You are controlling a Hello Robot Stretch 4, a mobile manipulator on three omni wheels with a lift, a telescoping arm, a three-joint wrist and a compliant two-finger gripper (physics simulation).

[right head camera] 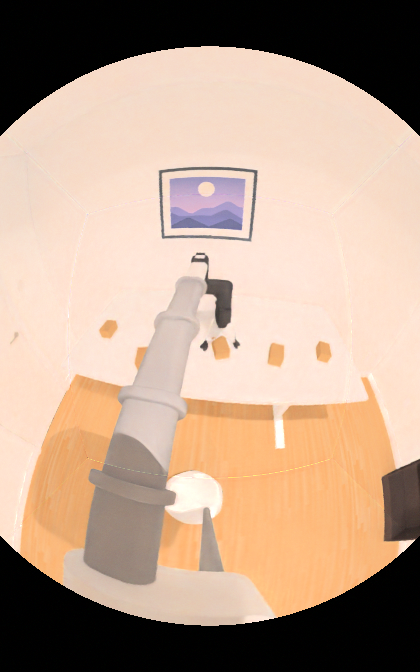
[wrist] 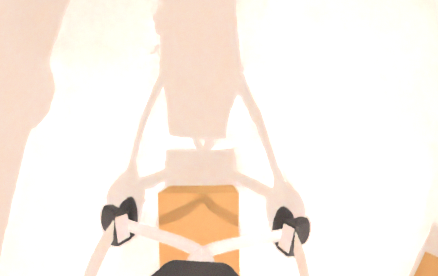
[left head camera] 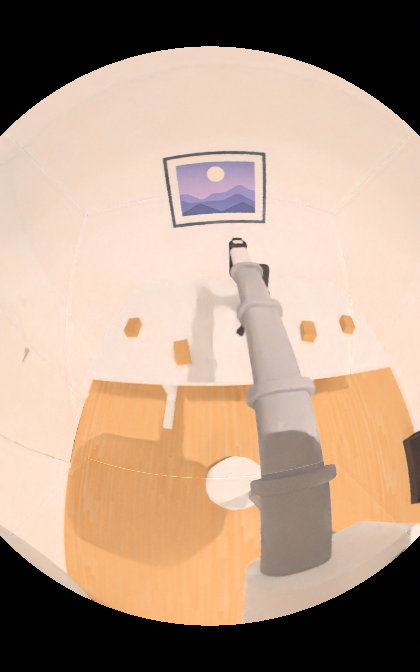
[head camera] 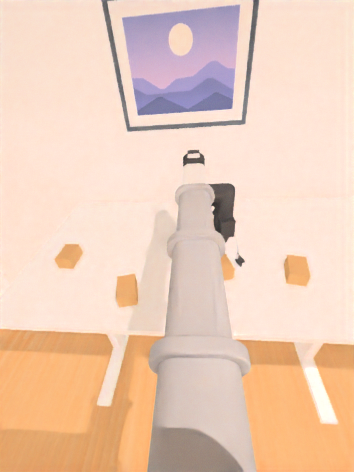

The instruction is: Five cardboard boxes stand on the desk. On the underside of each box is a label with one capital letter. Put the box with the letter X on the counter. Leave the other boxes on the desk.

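Places are measured from the robot's base along level axes (x right, y ahead, z up), in millimetres.
Where they show: gripper, fingertip midpoint: (wrist: 207,218).
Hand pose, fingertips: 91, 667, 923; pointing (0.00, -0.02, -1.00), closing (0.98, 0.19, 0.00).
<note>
Things, the pixels of their top centre, and the offset from my fingertips, as dx, dy, dz. Level surfaces: height alone.
- white desk, its level: dz +0
- middle box, middle of its top: (wrist: 199,252) (head camera: 221,261) -1, -14, +50
- far left box, middle of its top: (head camera: 67,251) -600, +54, +50
- nearer box, middle of its top: (head camera: 125,285) -320, -117, +50
Five orange-brown cardboard boxes stand on the white desk (head camera: 265,320) (left head camera: 140,370) (right head camera: 230,390). The middle box (head camera: 227,268) (right head camera: 220,348) (wrist: 198,225) lies between the spread fingers of my gripper (right head camera: 220,345) (wrist: 207,218), which is open, with space on both sides of the box. Two boxes stand to its left, the far left box (head camera: 69,256) (left head camera: 133,327) (right head camera: 108,329) and a nearer box (head camera: 127,290) (left head camera: 182,352) (right head camera: 142,358). Two stand to its right, one box (head camera: 297,270) (left head camera: 308,331) (right head camera: 276,354) and the far right box (left head camera: 347,324) (right head camera: 324,352). The underside labels are hidden.
My arm (head camera: 197,300) (left head camera: 280,360) (right head camera: 160,360) reaches over the desk and hides part of it. A framed picture (head camera: 181,75) (left head camera: 216,190) (right head camera: 207,205) hangs on the wall behind. A dark object (left head camera: 414,467) (right head camera: 404,502) stands at the right edge. A white round disc (left head camera: 232,482) (right head camera: 192,492) shows below.
</note>
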